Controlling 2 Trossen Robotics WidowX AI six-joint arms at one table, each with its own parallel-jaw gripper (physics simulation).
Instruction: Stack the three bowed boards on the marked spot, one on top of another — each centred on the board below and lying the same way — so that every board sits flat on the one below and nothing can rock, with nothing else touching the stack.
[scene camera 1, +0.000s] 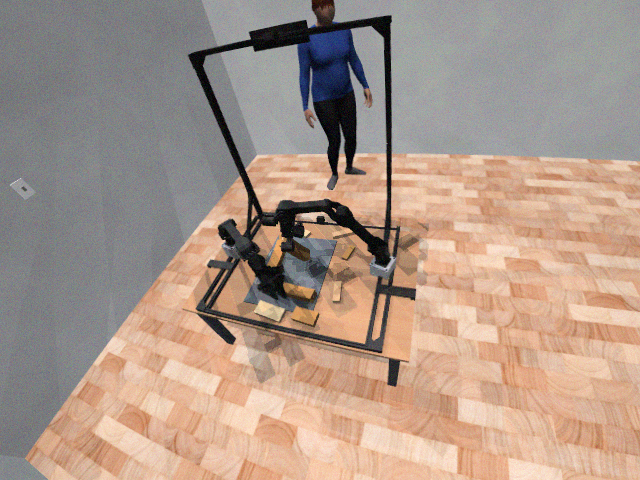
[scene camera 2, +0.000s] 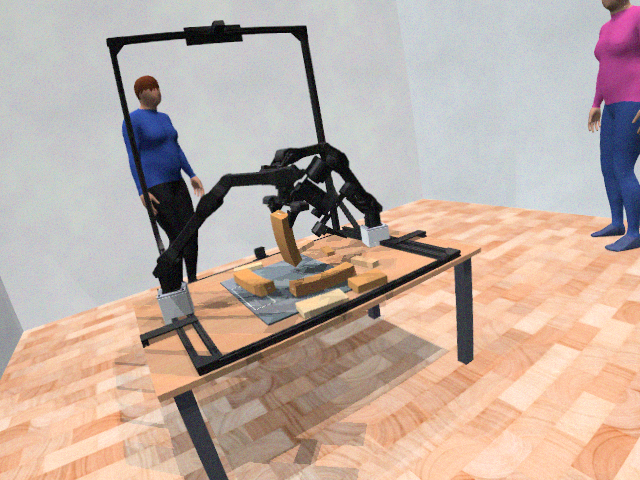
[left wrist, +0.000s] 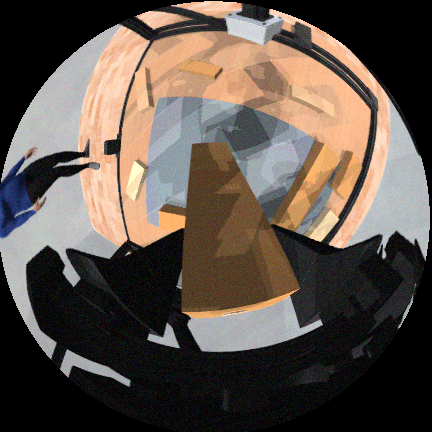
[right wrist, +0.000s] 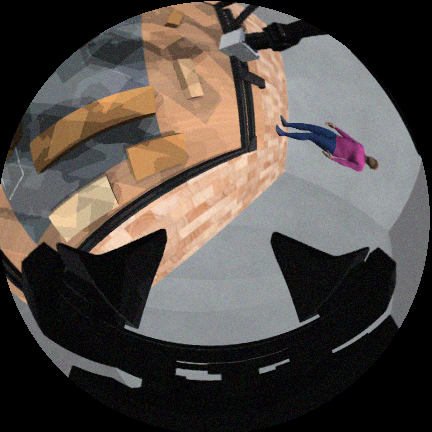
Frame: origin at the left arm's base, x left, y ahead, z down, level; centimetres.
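Seen in the pictures: left gripper, fingertip midpoint: (scene camera 2: 284, 226) (left wrist: 228, 231); right gripper, fingertip midpoint: (scene camera 1: 281, 298) (scene camera 2: 355, 225) (right wrist: 220, 236); left arm's base at its link origin: (scene camera 1: 382, 261) (scene camera 2: 373, 225); right arm's base at its link origin: (scene camera 1: 231, 242) (scene camera 2: 171, 288) (left wrist: 180, 291).
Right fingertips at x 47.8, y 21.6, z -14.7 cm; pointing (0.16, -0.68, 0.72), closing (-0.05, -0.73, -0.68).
Offsets run from my right fingertips to a thing's middle. Level surfaces: height alone.
My left gripper (scene camera 1: 287, 246) (scene camera 2: 283, 209) (left wrist: 228, 231) is shut on an orange bowed board @[dx -29.3, dy +19.0, dz +7.4 cm] (scene camera 2: 286, 241) (scene camera 1: 299, 251), near its upper end. The board hangs steeply tilted above the grey mat @[dz +22.2 cm] (scene camera 2: 269, 315) (scene camera 1: 326, 250). A second bowed board @[dx -12.9, dy +10.6, dz +19.4 cm] (scene camera 1: 299, 291) (scene camera 2: 321, 279) (left wrist: 305, 185) (right wrist: 95, 120) lies on the mat nearer the front. A third bowed board @[dx -25.9, dy +34.8, dz +19.5 cm] (scene camera 2: 252, 282) (scene camera 1: 276, 255) (left wrist: 171, 219) lies at the white-outlined spot (right wrist: 22, 174); how well it is centred there I cannot tell. My right gripper (right wrist: 220, 236) (scene camera 1: 273, 293) (scene camera 2: 333, 210) is open and empty above the table's front part.
A pale block @[dx +2.2, dy +14.7, dz +21.4 cm] (scene camera 1: 269, 311) (scene camera 2: 321, 303) (right wrist: 85, 207) and an orange block @[dx -5.0, dy -2.8, dz +21.0 cm] (scene camera 1: 305, 316) (scene camera 2: 367, 280) (right wrist: 156, 156) lie by the front edge. A pale strip @[dx -24.7, dy -8.2, dz +21.7 cm] (scene camera 1: 337, 291) (left wrist: 312, 101) and a small orange piece @[dx -49.6, dy +0.8, dz +22.0 cm] (scene camera 1: 348, 252) (left wrist: 197, 68) lie beside the mat. The arms cross closely in scene camera 2.
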